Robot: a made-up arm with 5 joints.
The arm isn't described. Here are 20 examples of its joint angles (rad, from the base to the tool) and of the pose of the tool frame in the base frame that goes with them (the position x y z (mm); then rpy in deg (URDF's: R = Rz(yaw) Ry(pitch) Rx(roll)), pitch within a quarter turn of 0, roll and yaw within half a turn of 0).
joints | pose
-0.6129 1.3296 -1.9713 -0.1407 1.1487 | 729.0 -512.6 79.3 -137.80 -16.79 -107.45
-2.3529 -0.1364 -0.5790 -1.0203 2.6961 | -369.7 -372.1 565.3 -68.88 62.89 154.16
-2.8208 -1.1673 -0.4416 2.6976 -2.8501 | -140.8 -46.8 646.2 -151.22 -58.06 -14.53
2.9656 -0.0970 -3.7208 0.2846 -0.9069 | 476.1 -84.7 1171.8 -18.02 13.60 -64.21
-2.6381 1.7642 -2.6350 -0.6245 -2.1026 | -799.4 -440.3 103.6 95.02 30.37 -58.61
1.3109 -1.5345 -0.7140 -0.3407 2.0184 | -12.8 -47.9 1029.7 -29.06 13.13 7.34
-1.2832 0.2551 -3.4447 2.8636 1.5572 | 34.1 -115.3 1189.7 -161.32 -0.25 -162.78
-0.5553 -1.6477 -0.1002 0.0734 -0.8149 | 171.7 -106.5 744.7 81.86 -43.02 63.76
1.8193 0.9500 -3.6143 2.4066 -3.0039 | -139.3 548.8 1005.5 177.93 14.62 -83.92
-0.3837 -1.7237 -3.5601 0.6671 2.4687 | -780.7 315.2 -12.4 81.25 -51.12 -105.15
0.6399 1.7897 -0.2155 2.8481 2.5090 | -80.7 -60.0 253.5 -63.21 50.61 -32.02
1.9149 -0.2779 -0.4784 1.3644 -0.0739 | -137.9 384.7 370.5 -177.06 34.73 114.87
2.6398 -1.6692 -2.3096 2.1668 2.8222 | 659.9 -362.0 800.2 -51.92 67.21 97.09
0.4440 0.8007 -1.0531 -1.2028 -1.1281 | 590.8 281.0 216.2 97.32 -25.18 112.31
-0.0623 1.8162 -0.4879 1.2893 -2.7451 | -244.4 15.2 69.4 -12.58 -27.49 22.24
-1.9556 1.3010 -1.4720 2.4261 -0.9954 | -168.9 -416.9 -36.4 -45.80 24.94 0.25
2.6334 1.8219 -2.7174 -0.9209 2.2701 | -771.8 429.9 124.0 -71.86 38.64 72.44
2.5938 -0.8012 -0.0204 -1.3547 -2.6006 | -235.6 143.8 571.1 36.65 44.81 -164.84
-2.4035 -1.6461 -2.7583 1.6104 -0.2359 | 688.0 625.8 616.8 4.84 -19.34 27.95
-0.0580 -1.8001 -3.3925 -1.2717 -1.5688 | -679.4 39.5 -21.1 169.62 -0.02 86.56
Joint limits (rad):
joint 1: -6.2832..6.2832
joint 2: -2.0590..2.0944
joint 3: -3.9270..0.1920
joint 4: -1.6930..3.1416
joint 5: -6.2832..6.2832
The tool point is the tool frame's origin. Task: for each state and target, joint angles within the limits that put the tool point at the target. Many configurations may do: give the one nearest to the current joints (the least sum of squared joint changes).
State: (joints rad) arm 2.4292 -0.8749 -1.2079 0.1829 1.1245
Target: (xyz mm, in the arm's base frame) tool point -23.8 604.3 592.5
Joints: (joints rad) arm 1.6102 -0.2162 -0.7958 0.2751 1.1245
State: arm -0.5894 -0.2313 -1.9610 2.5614 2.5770
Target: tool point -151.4 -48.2 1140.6
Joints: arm 0.3082 -0.8923 -2.0417 2.7661 2.5770
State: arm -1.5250 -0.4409 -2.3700 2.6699 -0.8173
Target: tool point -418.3 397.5 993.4
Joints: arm -0.7599 -1.0917 -2.7105 2.7646 -0.8173
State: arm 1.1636 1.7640 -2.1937 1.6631 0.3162
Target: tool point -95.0 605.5 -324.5
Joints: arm 1.7264 1.9908 -2.4487 1.3080 0.3162
